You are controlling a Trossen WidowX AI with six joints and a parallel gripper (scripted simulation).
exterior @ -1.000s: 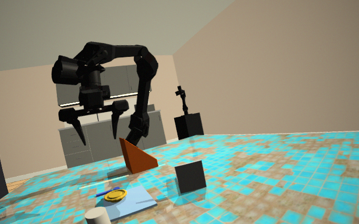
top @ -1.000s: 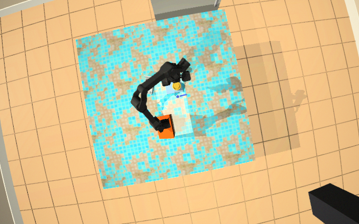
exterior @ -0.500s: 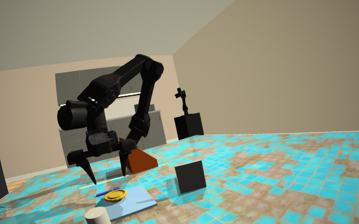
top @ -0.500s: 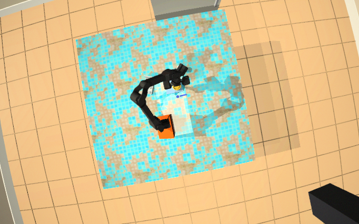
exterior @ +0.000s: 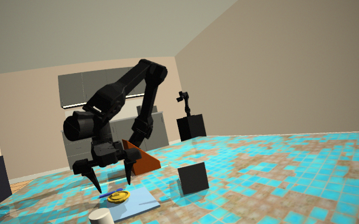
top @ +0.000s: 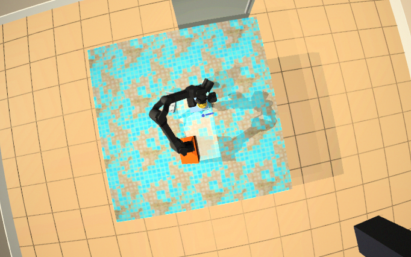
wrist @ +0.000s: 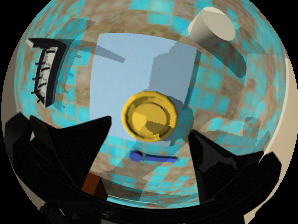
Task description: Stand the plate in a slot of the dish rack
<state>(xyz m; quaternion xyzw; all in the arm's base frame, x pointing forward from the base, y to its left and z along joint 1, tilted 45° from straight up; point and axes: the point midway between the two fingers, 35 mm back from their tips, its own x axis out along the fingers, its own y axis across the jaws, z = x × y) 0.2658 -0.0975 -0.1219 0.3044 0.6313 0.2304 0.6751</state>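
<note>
Right now the yellow plate is 30 mm below my gripper tip. From my gripper tip the other things lie so: blue pen (90 mm behind, 40 mm below); then white cylinder (120 mm ahead, 60 mm to the right, 20 mm below); then light blue mat (40 mm below, 30 mm ahead, 20 mm to the left).
</note>
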